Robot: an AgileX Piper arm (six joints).
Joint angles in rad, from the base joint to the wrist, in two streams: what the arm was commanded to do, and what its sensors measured. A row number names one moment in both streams.
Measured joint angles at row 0:
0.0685 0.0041 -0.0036 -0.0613 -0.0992 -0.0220
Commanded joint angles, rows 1 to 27:
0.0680 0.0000 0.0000 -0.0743 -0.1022 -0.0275
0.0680 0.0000 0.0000 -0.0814 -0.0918 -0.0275
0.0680 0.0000 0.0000 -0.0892 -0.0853 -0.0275
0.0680 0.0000 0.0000 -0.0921 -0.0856 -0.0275
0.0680 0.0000 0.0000 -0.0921 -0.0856 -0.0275
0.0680 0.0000 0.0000 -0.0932 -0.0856 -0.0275
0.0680 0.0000 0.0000 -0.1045 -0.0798 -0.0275
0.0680 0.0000 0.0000 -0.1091 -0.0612 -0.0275
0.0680 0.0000 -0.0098 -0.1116 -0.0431 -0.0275
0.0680 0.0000 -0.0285 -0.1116 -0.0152 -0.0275
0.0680 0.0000 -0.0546 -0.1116 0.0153 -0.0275
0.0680 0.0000 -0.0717 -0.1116 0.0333 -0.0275
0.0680 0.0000 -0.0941 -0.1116 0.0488 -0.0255
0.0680 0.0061 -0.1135 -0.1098 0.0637 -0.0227
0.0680 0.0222 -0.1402 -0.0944 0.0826 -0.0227
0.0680 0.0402 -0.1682 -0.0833 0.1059 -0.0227
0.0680 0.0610 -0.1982 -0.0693 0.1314 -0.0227
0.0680 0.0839 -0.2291 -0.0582 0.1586 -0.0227
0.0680 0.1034 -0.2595 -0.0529 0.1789 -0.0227
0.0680 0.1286 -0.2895 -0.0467 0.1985 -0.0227
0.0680 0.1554 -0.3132 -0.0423 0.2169 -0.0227
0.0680 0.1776 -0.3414 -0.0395 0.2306 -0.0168
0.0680 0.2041 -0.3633 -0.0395 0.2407 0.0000
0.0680 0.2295 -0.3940 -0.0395 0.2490 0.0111
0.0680 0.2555 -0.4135 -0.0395 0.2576 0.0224
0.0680 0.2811 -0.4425 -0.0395 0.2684 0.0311
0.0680 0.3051 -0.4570 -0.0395 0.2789 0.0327
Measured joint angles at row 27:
0.0685 0.2231 -0.3802 -0.0401 0.2369 0.0064
